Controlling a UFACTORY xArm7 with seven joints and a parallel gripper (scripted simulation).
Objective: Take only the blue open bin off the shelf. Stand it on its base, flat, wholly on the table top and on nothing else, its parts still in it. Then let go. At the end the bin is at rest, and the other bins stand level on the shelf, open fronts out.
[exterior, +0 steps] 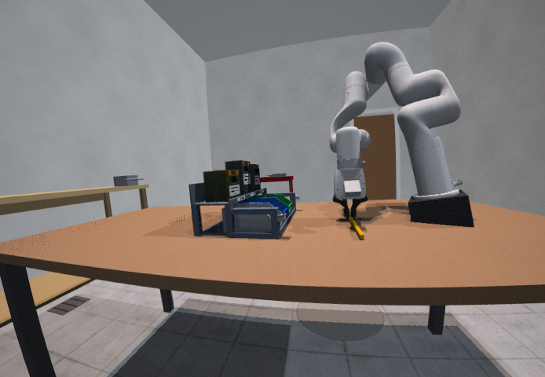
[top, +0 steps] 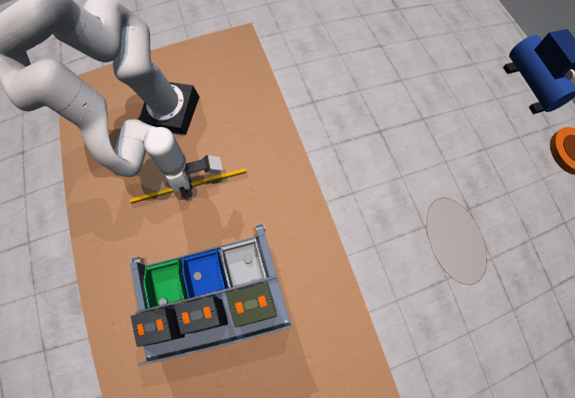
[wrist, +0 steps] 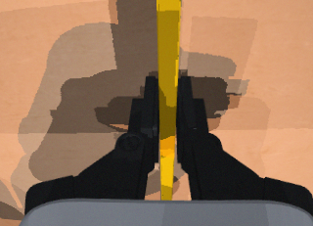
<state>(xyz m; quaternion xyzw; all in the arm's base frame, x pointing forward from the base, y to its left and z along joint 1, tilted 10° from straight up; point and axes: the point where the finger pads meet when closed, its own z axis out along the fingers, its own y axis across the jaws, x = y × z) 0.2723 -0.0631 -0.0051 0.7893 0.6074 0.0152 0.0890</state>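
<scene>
The yellow bar is 20 mm below my hand. Also, from my hand: green bin: 270 mm ahead, 190 mm to the right, 20 mm above; then blue open bin: 300 mm ahead, 80 mm to the right, 20 mm above; then grey bin: 330 mm ahead, 30 mm to the left, 20 mm above.
</scene>
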